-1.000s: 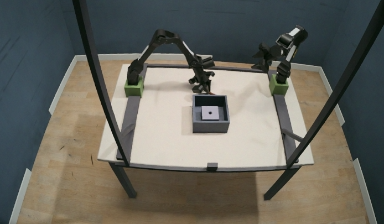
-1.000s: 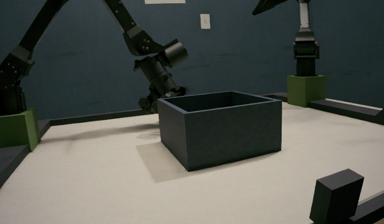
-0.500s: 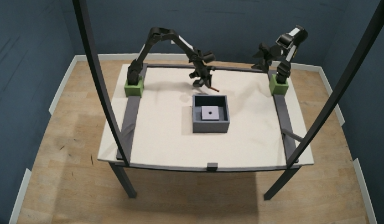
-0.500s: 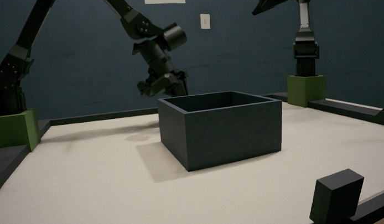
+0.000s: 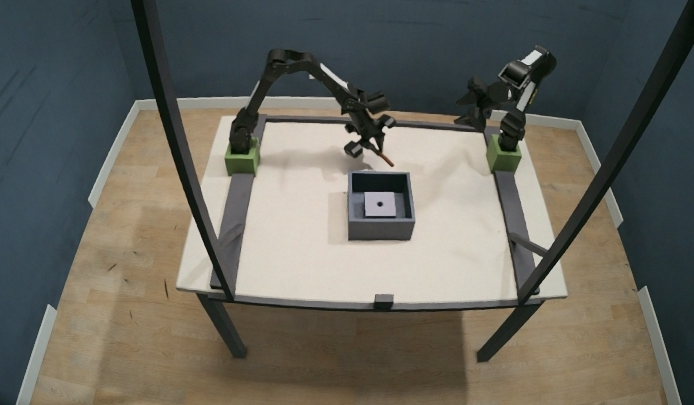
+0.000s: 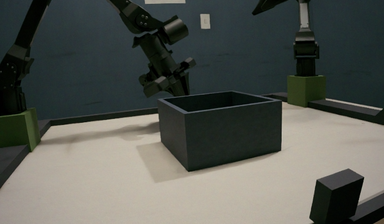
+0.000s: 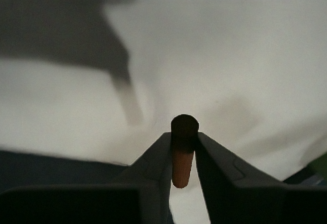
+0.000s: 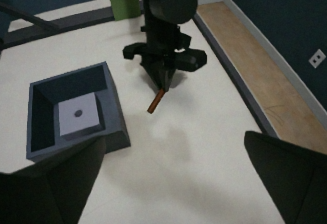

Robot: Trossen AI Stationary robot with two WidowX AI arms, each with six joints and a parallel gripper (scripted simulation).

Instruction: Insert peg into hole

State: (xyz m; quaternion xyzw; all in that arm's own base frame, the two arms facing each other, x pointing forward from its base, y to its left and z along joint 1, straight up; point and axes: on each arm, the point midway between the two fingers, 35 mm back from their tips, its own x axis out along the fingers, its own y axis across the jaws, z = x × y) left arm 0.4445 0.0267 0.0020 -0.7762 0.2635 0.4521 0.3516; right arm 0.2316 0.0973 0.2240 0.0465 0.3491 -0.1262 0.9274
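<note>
The brown peg lies 20 mm behind my left hand, 30 mm to the right of it and 30 mm below it. The rest, counted from my left hand: grey plate 210 mm behind, 50 mm below; box 210 mm behind, 70 mm below.
</note>
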